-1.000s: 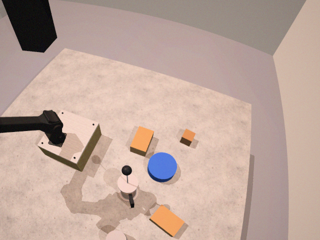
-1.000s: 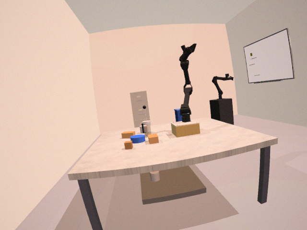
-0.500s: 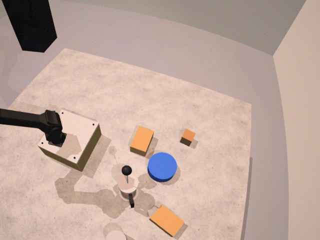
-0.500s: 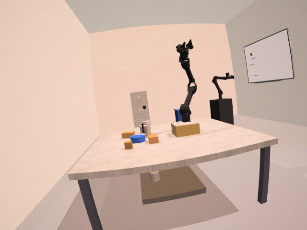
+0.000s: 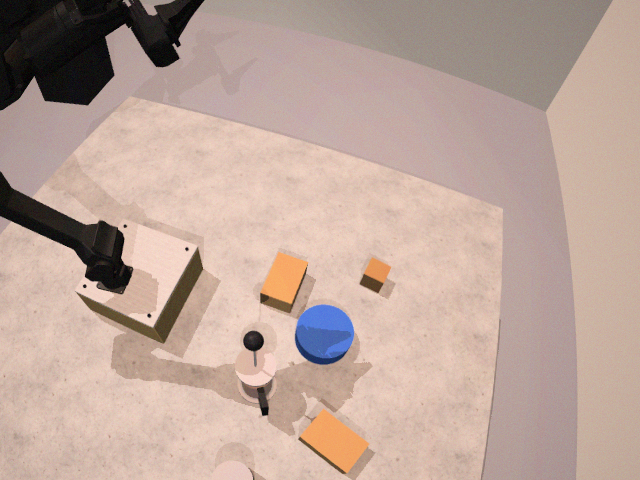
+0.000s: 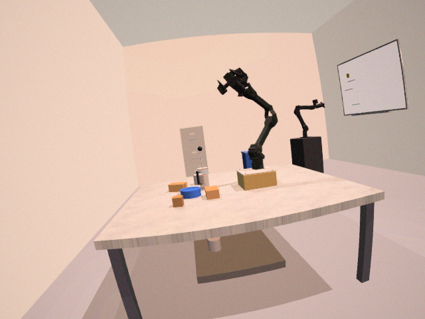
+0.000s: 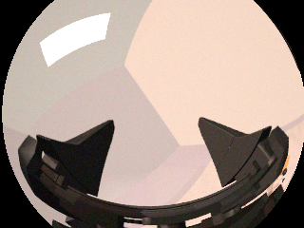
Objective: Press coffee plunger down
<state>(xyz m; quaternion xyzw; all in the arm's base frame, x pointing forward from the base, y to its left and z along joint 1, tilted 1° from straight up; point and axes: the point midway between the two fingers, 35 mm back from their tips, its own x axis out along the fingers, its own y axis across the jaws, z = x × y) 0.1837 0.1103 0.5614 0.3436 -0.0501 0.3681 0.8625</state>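
Right now my gripper tip is 14 cm short of the coffee press, 27 cm to the left of it and 54 cm above it. The rest, counted from my gripper tip: orange cube: 35 cm ahead, 4 cm to the left, 65 cm below; blue disc: 25 cm ahead, 12 cm to the right, 65 cm below.
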